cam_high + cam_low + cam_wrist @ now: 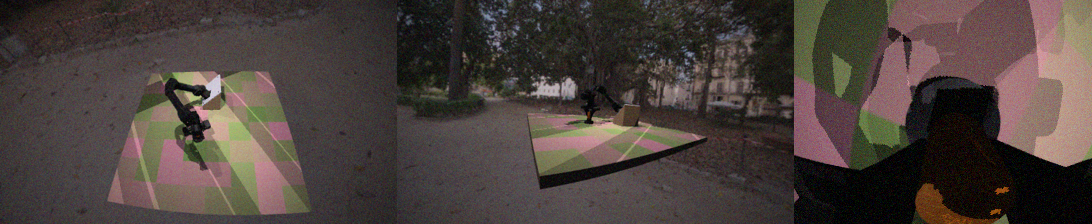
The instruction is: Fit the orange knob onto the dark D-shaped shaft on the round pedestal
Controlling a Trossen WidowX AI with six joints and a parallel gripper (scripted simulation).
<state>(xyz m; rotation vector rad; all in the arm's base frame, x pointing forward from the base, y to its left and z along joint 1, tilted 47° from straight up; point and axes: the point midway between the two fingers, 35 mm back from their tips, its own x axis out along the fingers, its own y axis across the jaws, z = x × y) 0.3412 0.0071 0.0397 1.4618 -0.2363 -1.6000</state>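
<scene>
My gripper tip is 20 mm below the orange knob. The rest, counted from my gripper tip: round dark pedestal: 20 mm below.
</scene>
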